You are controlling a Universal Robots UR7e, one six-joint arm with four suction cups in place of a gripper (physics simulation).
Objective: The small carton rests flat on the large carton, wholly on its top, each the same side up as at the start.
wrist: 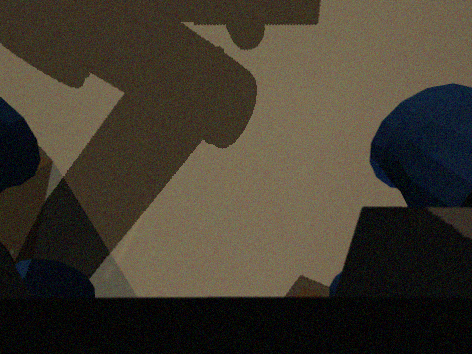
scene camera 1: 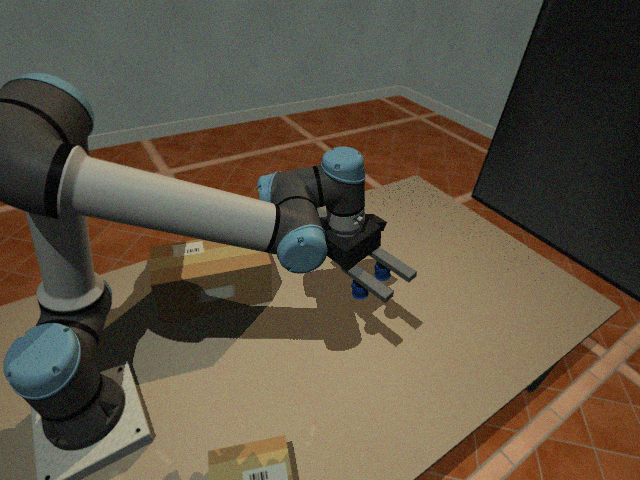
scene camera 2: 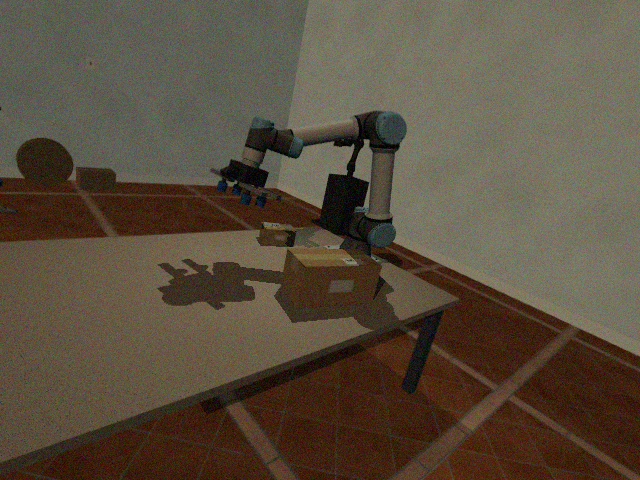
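Where they show: end effector, tool point: (wrist: pixel 210 226) (scene camera 2: pixel 240 198); arm's base, origin of the base link: (scene camera 1: pixel 87 413).
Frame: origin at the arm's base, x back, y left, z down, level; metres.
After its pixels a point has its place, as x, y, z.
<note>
The large carton (scene camera 1: pixel 227 289) @[-0.378, 0.143, -0.052] (scene camera 2: pixel 315 284) @[-0.484, 0.273, -0.053] stands on the table, partly behind the arm in scene camera 1, with tape and a white label on top. A brown part of it (wrist: pixel 20 207) @[-0.455, 0.124, -0.021] shows at the left of the wrist view. The small carton (scene camera 1: pixel 248 457) @[-0.249, -0.272, -0.045] (scene camera 2: pixel 276 236) @[-0.277, -0.252, -0.011] stands on the table apart from the large one, label up, cut off by the lower edge in scene camera 1. A small brown corner at the bottom of the wrist view looks like it. My suction gripper (scene camera 1: pixel 371 280) (scene camera 2: pixel 241 194) @[-0.588, -0.090, -0.236] is open, holding nothing, cups down, above the table beside the large carton.
The table (scene camera 1: pixel 413 372) @[-0.698, -0.273, 0.032] (scene camera 2: pixel 103 361) @[-1.091, 0.290, 0.032] carries both cartons and the arm's base plate (scene camera 1: pixel 139 413) @[-0.094, -0.059, -0.006]. A large black panel (scene camera 1: pixel 568 155) stands beyond the table at the right. A black box-like object (scene camera 2: pixel 343 204) stands near the arm. A round object (scene camera 2: pixel 44 161) and a brown box (scene camera 2: pixel 96 178) are in the background.
</note>
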